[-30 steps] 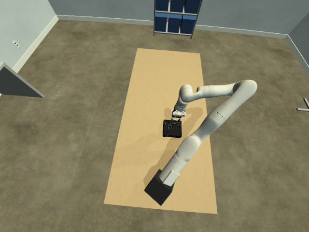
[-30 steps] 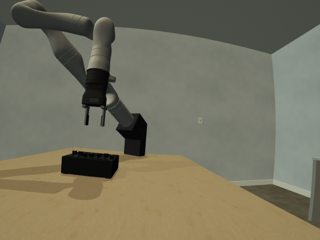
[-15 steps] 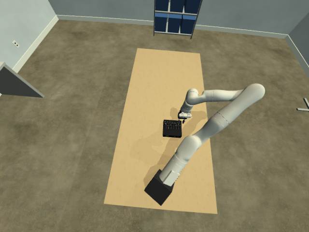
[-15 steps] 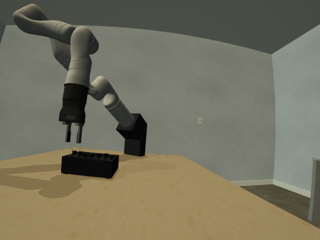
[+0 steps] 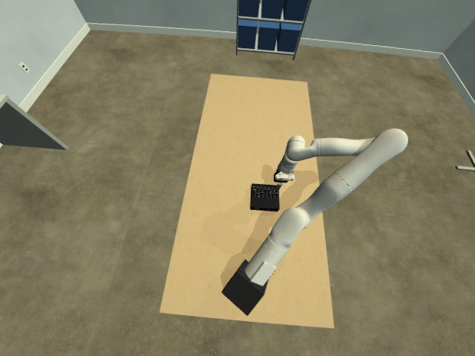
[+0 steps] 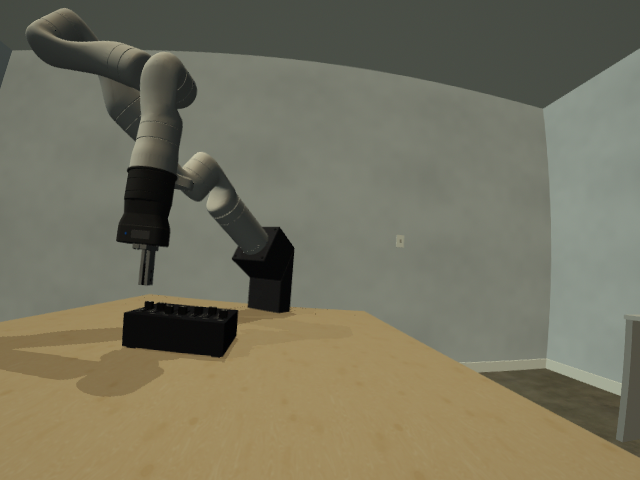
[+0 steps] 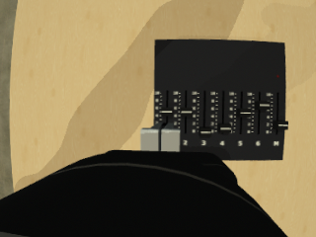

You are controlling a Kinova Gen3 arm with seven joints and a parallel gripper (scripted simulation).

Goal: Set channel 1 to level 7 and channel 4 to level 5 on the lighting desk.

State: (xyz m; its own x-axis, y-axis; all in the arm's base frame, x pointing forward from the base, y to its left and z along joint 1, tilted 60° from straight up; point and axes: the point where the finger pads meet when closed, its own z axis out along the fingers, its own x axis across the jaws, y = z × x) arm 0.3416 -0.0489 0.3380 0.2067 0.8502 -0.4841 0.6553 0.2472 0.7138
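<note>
My hand is 20 mm past the channel 1 fader cap, 10 mm to the right of it and 50 mm above it. Also, from my hand: channel 4 fader cap (20 mm ahead, 60 mm to the left, 50 mm below).
</note>
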